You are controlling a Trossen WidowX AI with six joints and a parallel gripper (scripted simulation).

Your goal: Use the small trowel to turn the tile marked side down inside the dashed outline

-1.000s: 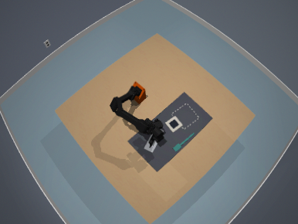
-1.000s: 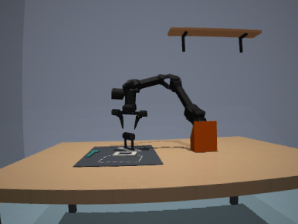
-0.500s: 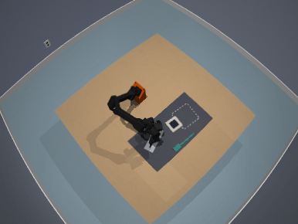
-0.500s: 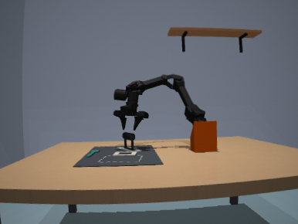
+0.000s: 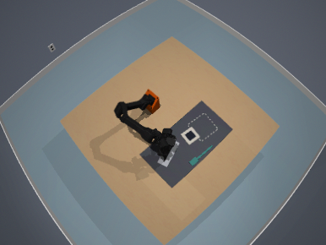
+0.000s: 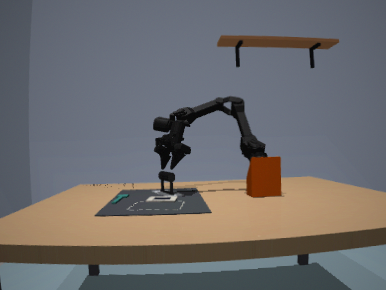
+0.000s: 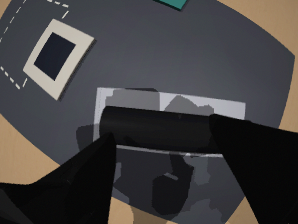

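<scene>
Right now the dark mat is 14 cm to the left of my gripper tip, 12 cm below it and 5 cm ahead of it. The rest, counted from my gripper tip: beige tile: 19 cm to the left, 10 cm below, 3 cm ahead; teal trowel: 19 cm ahead, 11 cm to the left, 10 cm below.
</scene>
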